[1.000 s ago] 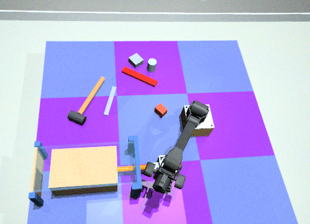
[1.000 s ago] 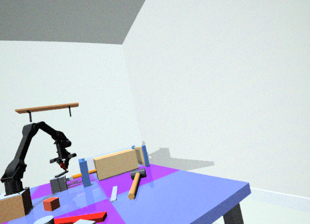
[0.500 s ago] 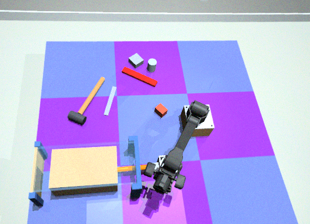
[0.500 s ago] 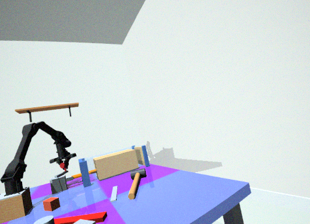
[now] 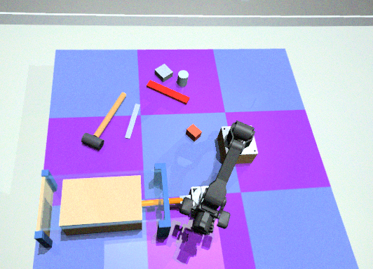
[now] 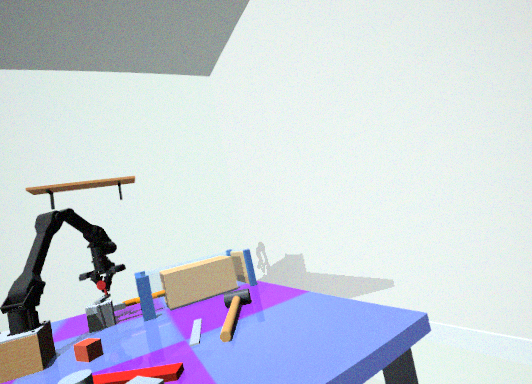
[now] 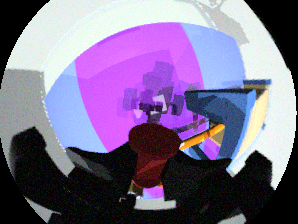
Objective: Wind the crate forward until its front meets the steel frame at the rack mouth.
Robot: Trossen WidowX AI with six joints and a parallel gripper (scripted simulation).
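My gripper tip is now 2 cm past the winch, 11 cm to the left of it and 8 cm above it. Also, from my gripper tip: winch handle (4 cm to the right, 1 cm below); then grey strip (35 cm ahead, 47 cm to the right, 11 cm below); then red knob (2 cm above).
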